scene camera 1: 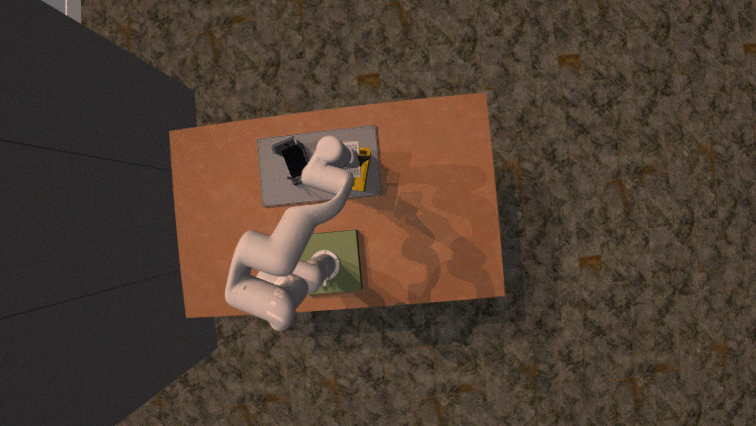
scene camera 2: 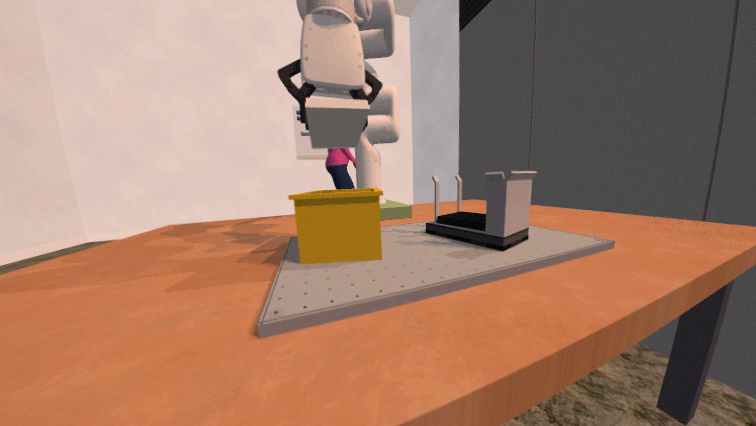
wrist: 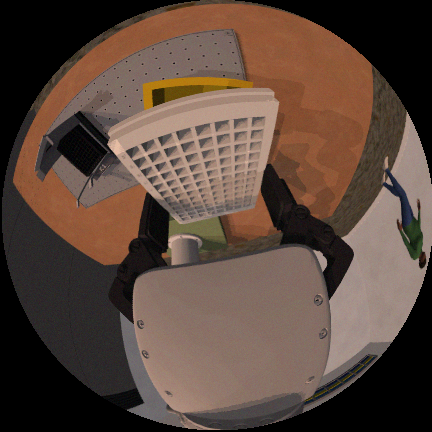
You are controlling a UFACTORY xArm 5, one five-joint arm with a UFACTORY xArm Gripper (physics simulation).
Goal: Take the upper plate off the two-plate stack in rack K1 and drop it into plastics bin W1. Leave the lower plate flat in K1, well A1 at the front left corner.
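Seen in the pictures: gripper, fingertip midpoint: (scene camera 2: pixel 335 129) (wrist: pixel 209 188); arm's base, origin of the base link: (scene camera 1: pixel 325 264) (wrist: pixel 184 241).
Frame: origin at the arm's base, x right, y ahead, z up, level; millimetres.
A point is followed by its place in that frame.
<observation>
My gripper (scene camera 1: pixel 362 158) @(x 97, y 405, z 171 mm) (scene camera 2: pixel 335 127) @(x 97, y 405, z 171 mm) (wrist: pixel 209 188) @(x 97, y 405, z 171 mm) is shut on the white upper plate (scene camera 1: pixel 355 170) @(x 122, y 382, z 157 mm) (scene camera 2: pixel 336 124) @(x 94, y 437, z 171 mm) (wrist: pixel 200 160) @(x 92, y 441, z 185 mm), one finger at each side. The plate is tilted, with its wells showing in the wrist view, and hangs above the yellow plastics bin W1 (scene camera 1: pixel 361 182) @(x 125, y 356, z -26 mm) (scene camera 2: pixel 340 230) @(x 97, y 484, z 15 mm) (wrist: pixel 148 95) @(x 41, y 476, z 68 mm), clear of its rim. Rack K1 (scene camera 2: pixel 507 206) @(x -150, y 505, z 37 mm) (wrist: pixel 44 159) @(x -216, y 469, z 57 mm) stands apart from the bin, with a grey end panel and thin posts. The black lower plate (scene camera 1: pixel 294 158) @(x -161, y 436, z 7 mm) (scene camera 2: pixel 464 219) @(x -121, y 440, z 8 mm) (wrist: pixel 82 149) @(x -144, y 421, z 4 mm) lies flat in it. Its well A1 is too small to tell.
Bin and rack stand on a grey perforated board (scene camera 1: pixel 275 190) @(x -249, y 298, z -32 mm) (scene camera 2: pixel 423 280) @(x 5, y 564, z -32 mm) (wrist: pixel 185 55) @(x 85, y 537, z -32 mm) on the orange-brown table (scene camera 1: pixel 439 132) @(x 439, y 592, z -45 mm) (scene camera 2: pixel 476 343) @(x -6, y 645, z -45 mm) (wrist: pixel 310 65) @(x 340, y 560, z -45 mm). The arm base stands on a green block (scene camera 1: pixel 346 243) @(x 84, y 97, z 0 mm) (scene camera 2: pixel 396 211) @(x -74, y 123, z -19 mm) (wrist: pixel 215 232) @(x 114, y 36, z 1 mm). Rack K1's end panel and posts stand upright.
</observation>
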